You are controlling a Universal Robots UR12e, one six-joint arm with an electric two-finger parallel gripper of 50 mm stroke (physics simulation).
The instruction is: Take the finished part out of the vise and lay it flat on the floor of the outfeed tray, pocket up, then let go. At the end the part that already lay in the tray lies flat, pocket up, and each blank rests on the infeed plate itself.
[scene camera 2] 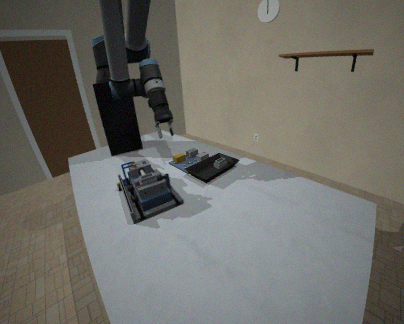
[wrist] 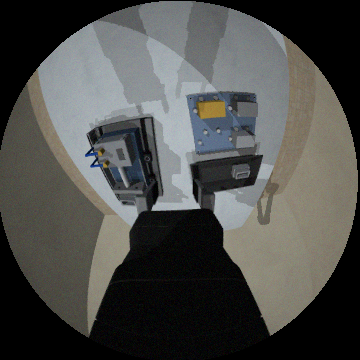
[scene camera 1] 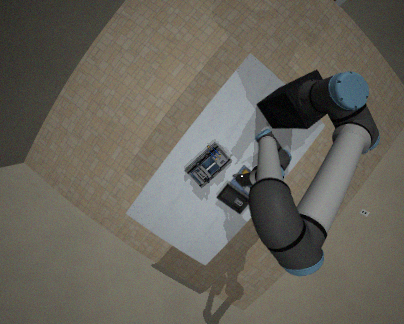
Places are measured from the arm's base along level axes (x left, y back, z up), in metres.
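Where they show: gripper, fingertip midpoint: (scene camera 2: 167, 136) (wrist: 174, 186) (scene camera 1: 235, 178); arm's base at its link origin: (scene camera 1: 312, 99).
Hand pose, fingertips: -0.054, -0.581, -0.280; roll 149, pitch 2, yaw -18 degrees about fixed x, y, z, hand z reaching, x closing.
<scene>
Things, the pixels of their top centre, and the offset from my fingertips, as dx, dy, dz.
- vise at its top centre: (wrist: 121, 184) (scene camera 2: 142, 172) (scene camera 1: 209, 168) -0.175, -0.036, -0.091
- grey part at its top centre: (wrist: 242, 174) (scene camera 2: 220, 159) (scene camera 1: 239, 203) +0.173, -0.169, -0.144
- blue infeed plate at its top centre: (wrist: 226, 123) (scene camera 2: 191, 160) (scene camera 1: 246, 181) +0.143, -0.001, -0.182
- yellow block at its top centre: (wrist: 212, 109) (scene camera 2: 179, 155) (scene camera 1: 247, 173) +0.105, +0.054, -0.147
The vise (scene camera 1: 204, 163) (scene camera 2: 153, 199) (wrist: 134, 139) stands on the table. The finished part cannot be made out clearly among its grey jaws, which my left finger partly covers in the wrist view. My gripper (scene camera 2: 166, 135) (wrist: 174, 186) is open and empty, high above the table and apart from everything. The black outfeed tray (scene camera 1: 227, 193) (scene camera 2: 206, 172) (wrist: 215, 177) holds a grey part (scene camera 1: 238, 202) (scene camera 2: 220, 162) (wrist: 241, 172) that appears flat, pocket up. Two grey blanks, one (scene camera 2: 191, 152) (wrist: 245, 109) farther from the tray and one (scene camera 2: 202, 156) (wrist: 243, 139) nearer, sit on the blue infeed plate (wrist: 224, 145).
A yellow block (scene camera 1: 245, 171) (scene camera 2: 179, 158) (wrist: 211, 109) and several small pegs are on the infeed plate, beside the tray. Blue hoses (wrist: 92, 160) with yellow fittings stick out from the vise's side. The black robot pedestal (scene camera 1: 290, 107) (scene camera 2: 119, 120) stands at the table's end.
</scene>
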